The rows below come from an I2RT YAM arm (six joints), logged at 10 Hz.
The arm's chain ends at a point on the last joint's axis. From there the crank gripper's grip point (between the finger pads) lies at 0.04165 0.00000 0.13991 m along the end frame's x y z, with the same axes.
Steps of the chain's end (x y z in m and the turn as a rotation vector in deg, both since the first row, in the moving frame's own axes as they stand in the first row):
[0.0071, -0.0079, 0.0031, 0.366, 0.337, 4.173]
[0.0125, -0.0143, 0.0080, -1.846, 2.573, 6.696]
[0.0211, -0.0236, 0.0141, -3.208, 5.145, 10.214]
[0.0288, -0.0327, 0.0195, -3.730, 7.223, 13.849]
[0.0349, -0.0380, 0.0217, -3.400, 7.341, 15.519]
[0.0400, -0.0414, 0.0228, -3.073, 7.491, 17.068]
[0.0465, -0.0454, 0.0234, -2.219, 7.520, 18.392]
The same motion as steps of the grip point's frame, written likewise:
[0.0078, -0.0057, 0.0029, 0.366, 0.337, 4.173]
[0.0182, -0.0046, 0.0058, -1.846, 2.573, 6.696]
[0.0321, -0.0074, 0.0094, -3.208, 5.145, 10.214]
[0.0436, -0.0118, 0.0126, -3.730, 7.223, 13.849]
[0.0496, -0.0165, 0.0147, -3.400, 7.341, 15.519]
[0.0547, -0.0193, 0.0157, -3.073, 7.491, 17.068]
[0.0612, -0.0242, 0.0165, -2.219, 7.520, 18.392]

